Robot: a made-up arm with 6 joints. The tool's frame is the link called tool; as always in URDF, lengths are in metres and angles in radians. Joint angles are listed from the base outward. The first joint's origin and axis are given. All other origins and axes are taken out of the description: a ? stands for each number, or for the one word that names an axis. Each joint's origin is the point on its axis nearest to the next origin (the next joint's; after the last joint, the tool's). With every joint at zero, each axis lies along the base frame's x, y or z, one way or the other. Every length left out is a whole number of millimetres.
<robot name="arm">
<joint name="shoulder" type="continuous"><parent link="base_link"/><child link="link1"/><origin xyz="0.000 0.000 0.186"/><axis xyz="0 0 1"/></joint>
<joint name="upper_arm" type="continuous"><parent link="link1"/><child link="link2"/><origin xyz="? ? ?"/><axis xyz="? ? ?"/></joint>
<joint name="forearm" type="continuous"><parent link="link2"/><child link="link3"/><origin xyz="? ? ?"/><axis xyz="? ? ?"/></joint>
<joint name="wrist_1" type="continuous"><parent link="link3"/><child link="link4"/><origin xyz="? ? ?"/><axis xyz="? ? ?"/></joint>
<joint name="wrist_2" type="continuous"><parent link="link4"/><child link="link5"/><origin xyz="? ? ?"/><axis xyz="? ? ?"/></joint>
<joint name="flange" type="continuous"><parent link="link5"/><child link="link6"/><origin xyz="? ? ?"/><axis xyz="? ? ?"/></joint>
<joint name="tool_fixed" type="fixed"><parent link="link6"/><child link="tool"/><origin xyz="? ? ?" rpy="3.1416 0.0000 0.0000"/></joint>
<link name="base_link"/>
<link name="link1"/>
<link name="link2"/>
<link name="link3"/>
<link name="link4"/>
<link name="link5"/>
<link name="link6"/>
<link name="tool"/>
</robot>
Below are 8 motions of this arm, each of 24 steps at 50 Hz.
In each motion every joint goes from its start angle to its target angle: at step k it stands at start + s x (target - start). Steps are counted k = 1, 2, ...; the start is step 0. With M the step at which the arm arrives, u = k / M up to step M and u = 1 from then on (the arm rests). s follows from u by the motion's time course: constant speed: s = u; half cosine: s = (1 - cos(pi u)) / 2; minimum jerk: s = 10 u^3 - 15 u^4 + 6 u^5.
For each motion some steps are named. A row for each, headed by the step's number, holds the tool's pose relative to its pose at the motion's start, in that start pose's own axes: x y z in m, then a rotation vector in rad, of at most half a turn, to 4 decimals.
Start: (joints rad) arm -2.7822 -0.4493 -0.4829 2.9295 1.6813 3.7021
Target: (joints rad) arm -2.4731 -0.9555 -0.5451 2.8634 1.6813 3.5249
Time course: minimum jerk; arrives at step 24
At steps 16, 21, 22, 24:
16: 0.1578 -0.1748 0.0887 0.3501 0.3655 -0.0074
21: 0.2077 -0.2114 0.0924 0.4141 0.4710 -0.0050
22: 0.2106 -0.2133 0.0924 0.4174 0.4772 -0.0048
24: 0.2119 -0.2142 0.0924 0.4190 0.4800 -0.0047

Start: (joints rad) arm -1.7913 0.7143 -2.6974 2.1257 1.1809 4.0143
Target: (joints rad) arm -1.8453 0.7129 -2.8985 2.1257 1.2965 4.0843
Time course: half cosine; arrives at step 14
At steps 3, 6, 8, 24:
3: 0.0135 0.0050 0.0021 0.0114 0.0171 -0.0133
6: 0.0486 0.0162 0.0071 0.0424 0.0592 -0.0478
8: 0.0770 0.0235 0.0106 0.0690 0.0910 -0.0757
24: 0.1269 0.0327 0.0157 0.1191 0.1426 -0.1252

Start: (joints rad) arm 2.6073 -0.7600 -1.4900 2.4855 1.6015 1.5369
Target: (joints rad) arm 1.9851 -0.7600 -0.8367 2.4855 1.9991 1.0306
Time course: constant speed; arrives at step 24
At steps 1, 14, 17, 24:
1: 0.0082 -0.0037 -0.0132 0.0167 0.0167 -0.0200
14: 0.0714 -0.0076 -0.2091 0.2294 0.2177 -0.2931
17: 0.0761 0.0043 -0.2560 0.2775 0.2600 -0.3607
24: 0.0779 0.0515 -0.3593 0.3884 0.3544 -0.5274

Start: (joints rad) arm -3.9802 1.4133 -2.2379 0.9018 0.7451 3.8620
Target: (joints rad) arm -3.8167 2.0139 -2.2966 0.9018 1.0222 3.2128
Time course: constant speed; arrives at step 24
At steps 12, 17, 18, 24:
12: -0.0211 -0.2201 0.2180 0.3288 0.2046 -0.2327
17: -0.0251 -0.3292 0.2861 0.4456 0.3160 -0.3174
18: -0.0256 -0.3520 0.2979 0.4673 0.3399 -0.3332
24: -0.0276 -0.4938 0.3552 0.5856 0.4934 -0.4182

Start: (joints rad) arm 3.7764 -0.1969 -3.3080 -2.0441 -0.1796 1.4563
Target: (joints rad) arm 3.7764 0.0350 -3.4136 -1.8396 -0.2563 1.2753
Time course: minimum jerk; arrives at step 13
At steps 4, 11, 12, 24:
4: -0.0215 -0.0178 -0.0035 0.0244 -0.0097 0.0071
11: -0.1162 -0.0976 -0.0310 0.1303 -0.0436 0.0429
12: -0.1190 -0.1000 -0.0321 0.1333 -0.0444 0.0441
24: -0.1195 -0.1004 -0.0323 0.1338 -0.0445 0.0443

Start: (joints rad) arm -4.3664 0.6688 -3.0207 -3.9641 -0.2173 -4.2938
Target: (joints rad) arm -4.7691 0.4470 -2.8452 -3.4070 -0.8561 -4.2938
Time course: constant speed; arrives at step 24
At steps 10, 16, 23, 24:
10: -0.1151 -0.0099 -0.0257 0.2759 -0.1858 0.1414
16: -0.1744 -0.0062 -0.0512 0.4340 -0.2808 0.2351
23: -0.2334 0.0073 -0.0877 0.6107 -0.3731 0.3516
24: -0.2409 0.0100 -0.0934 0.6353 -0.3845 0.3687

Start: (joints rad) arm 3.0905 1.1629 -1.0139 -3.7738 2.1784 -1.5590
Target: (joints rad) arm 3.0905 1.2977 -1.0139 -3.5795 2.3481 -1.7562
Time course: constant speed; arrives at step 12
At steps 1, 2, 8, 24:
1: -0.0005 0.0028 -0.0056 0.0051 0.0170 -0.0204
2: -0.0010 0.0055 -0.0113 0.0098 0.0339 -0.0412
8: -0.0047 0.0205 -0.0464 0.0300 0.1337 -0.1730
24: -0.0078 0.0290 -0.0708 0.0361 0.1976 -0.2674

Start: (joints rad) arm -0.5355 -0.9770 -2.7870 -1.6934 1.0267 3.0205
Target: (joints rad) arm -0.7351 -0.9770 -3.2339 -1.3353 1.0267 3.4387
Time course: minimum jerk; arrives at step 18
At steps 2, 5, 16, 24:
2: 0.0002 -0.0032 -0.0015 0.0009 -0.0006 0.0105
5: 0.0023 -0.0368 -0.0182 0.0098 -0.0095 0.1231
16: 0.0442 -0.2397 -0.1826 0.0252 -0.1794 0.8934
24: 0.0452 -0.2420 -0.1853 0.0245 -0.1830 0.9036

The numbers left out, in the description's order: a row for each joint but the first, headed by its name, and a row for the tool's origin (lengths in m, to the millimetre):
upper_arm: xyz 0.000 0.000 0.000, axis 0 1 0
forearm: xyz 0.084 0.000 0.449, axis 0 1 0
wrist_1: xyz 0.112 0.000 -0.496, axis 0 0 -1
wrist_2: xyz 0.000 0.000 0.000, axis 0 1 0
flange: xyz 0.066 0.000 -0.084, axis 0 0 -1
tool: xyz 0.000 0.000 0.000

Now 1 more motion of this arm.
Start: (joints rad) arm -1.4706 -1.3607 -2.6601 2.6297 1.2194 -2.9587
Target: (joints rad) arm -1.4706 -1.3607 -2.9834 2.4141 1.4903 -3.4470
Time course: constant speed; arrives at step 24
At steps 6, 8, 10, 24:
6: 0.0370 0.0129 0.0370 0.0547 0.1316 -0.1781
8: 0.0500 0.0167 0.0486 0.0699 0.1765 -0.2375
10: 0.0634 0.0203 0.0597 0.0837 0.2218 -0.2969
24: 0.1640 0.0382 0.1247 0.1397 0.5527 -0.7069

